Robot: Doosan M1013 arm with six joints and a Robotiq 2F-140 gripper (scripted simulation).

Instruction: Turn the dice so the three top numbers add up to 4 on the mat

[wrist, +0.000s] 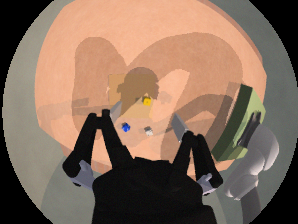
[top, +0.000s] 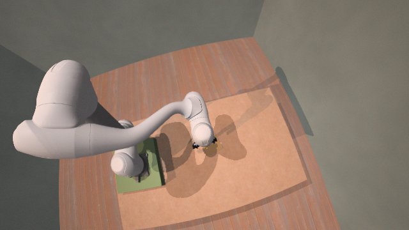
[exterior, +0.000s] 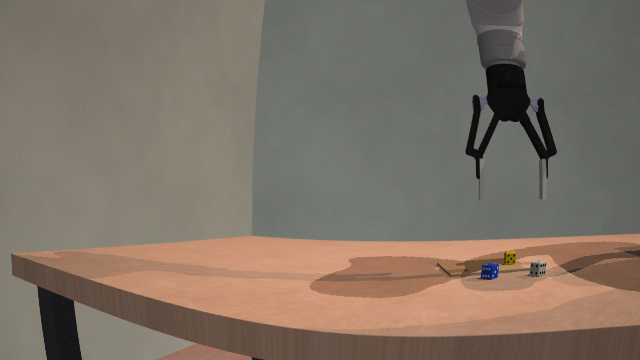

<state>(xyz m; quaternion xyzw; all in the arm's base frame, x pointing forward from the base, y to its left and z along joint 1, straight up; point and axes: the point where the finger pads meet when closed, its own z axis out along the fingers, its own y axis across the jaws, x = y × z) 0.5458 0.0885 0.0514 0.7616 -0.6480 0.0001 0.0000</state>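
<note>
My hand is 50 mm past the white die, 100 mm to the right of it and 120 mm above it. From my hand the other things lie so: yellow die (120 mm below); then tan mat (50 mm ahead, 10 mm to the left, 130 mm below); then blue die (30 mm ahead, 110 mm to the left, 120 mm below).
</note>
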